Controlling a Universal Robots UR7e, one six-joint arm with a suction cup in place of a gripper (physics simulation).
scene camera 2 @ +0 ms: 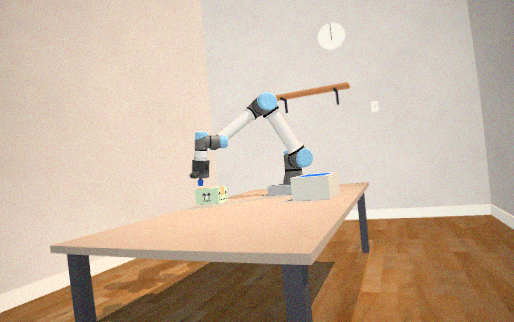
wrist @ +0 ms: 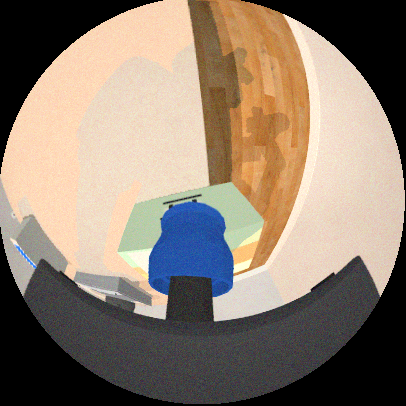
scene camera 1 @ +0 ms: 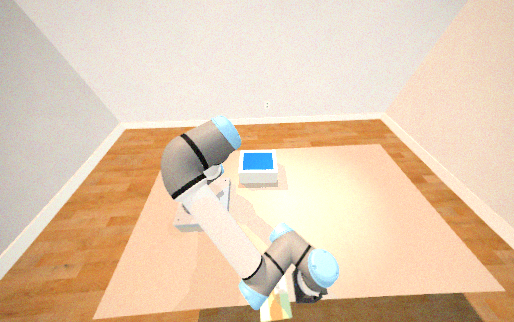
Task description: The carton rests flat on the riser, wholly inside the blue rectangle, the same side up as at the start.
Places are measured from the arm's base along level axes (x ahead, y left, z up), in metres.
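Pixels of known places: hand at its tool point: [scene camera 2: 200,185] [wrist: 192,229]; arm's base at its link origin: [wrist: 119,300].
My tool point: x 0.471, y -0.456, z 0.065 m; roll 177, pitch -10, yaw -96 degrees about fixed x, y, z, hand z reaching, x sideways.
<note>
For each thing: its top centre in the pictures, then the offset to it from my tool point. Level surfaces: height alone.
- carton at its top centre: [wrist: 197,267] [scene camera 1: 272,290] [scene camera 2: 210,187] 0.099 m back, 0.012 m left, 0.025 m down
- white riser at its top centre: [scene camera 2: 315,174] [scene camera 1: 258,160] 0.076 m back, 0.672 m left, 0.001 m up
- blue rectangle at its top centre: [scene camera 2: 315,174] [scene camera 1: 258,160] 0.076 m back, 0.672 m left, 0.001 m up
- table at its surface level: 0.120 m down
The carton [scene camera 2: 211,195] [wrist: 144,227] [scene camera 1: 276,305] is pale green with an orange patch and two upward arrows on its side. It lies flat on the table near the table's edge, half hidden under the arm in scene camera 1. My blue suction cup [scene camera 2: 200,182] [wrist: 191,227] hangs straight over the carton's top, very close to it; I cannot tell whether it touches. It holds nothing. The white riser [scene camera 1: 257,176] [scene camera 2: 314,188] with the blue rectangle [scene camera 1: 257,160] [scene camera 2: 314,175] on top stands far from the carton, beside the robot base, and nothing lies on it.
The robot's grey base plate [scene camera 1: 188,223] [scene camera 2: 279,190] sits on the table [scene camera 1: 351,207] [scene camera 2: 256,223] next to the riser. The table's edge runs right beside the carton, with wooden floor [wrist: 257,113] below. A wall shelf [scene camera 2: 313,91] hangs behind the arm.
</note>
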